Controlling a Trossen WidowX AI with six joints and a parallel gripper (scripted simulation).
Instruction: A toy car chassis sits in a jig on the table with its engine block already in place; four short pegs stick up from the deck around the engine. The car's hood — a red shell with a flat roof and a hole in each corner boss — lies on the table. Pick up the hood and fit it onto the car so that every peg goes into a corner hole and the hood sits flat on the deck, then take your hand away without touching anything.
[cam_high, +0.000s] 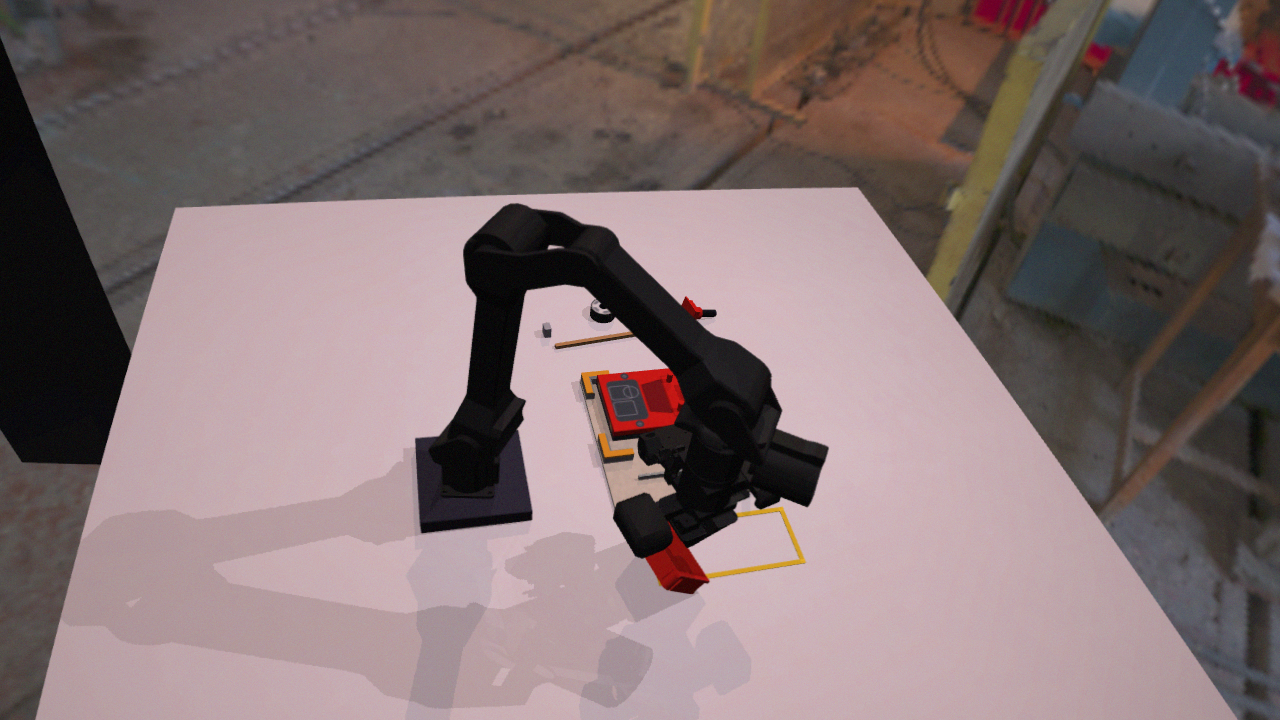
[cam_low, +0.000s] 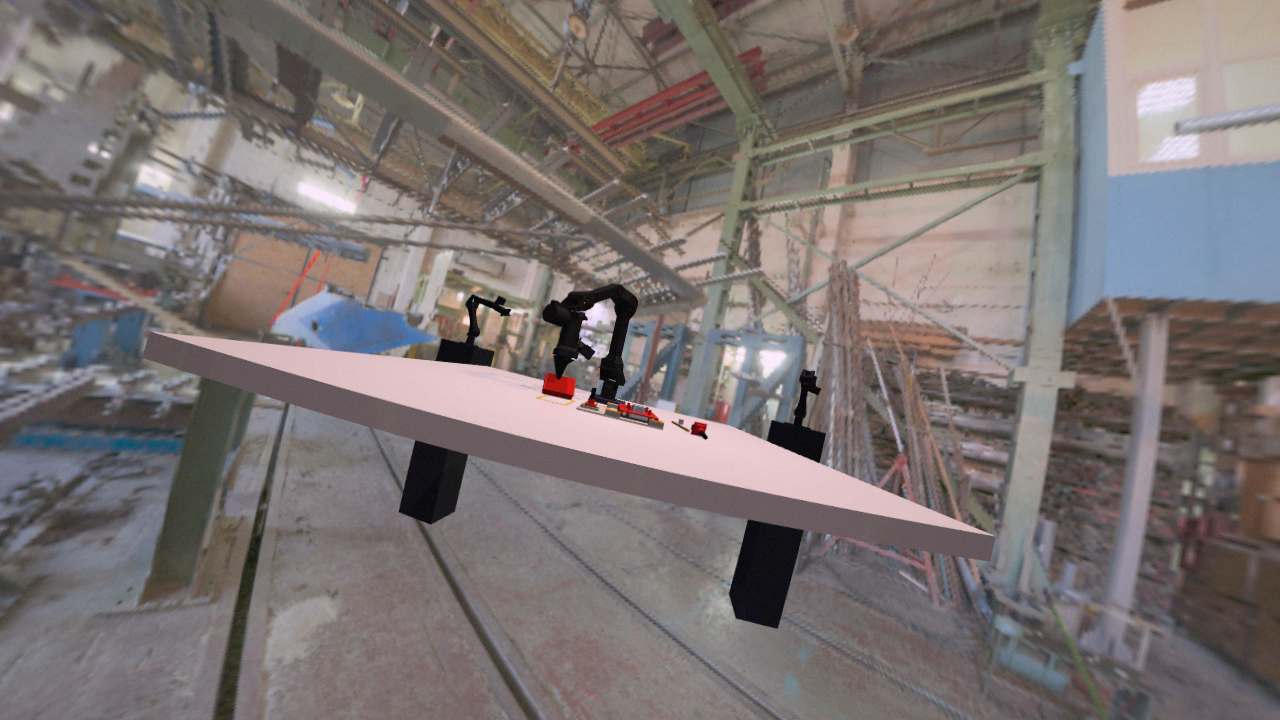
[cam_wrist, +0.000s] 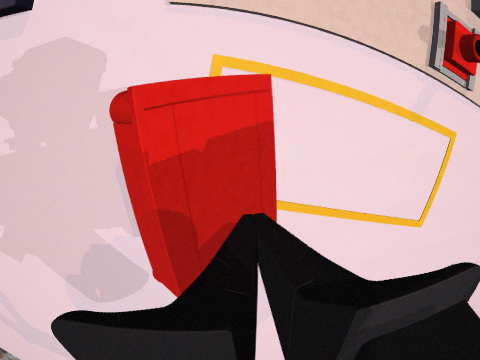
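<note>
Right now the red hood is 30 mm below my gripper tip and 30 mm behind it. Round my gripper tip: tiny grey cube 400 mm to the left, 160 mm behind, 50 mm below; then thin orange rod 400 mm to the left, 60 mm behind, 50 mm below.
</note>
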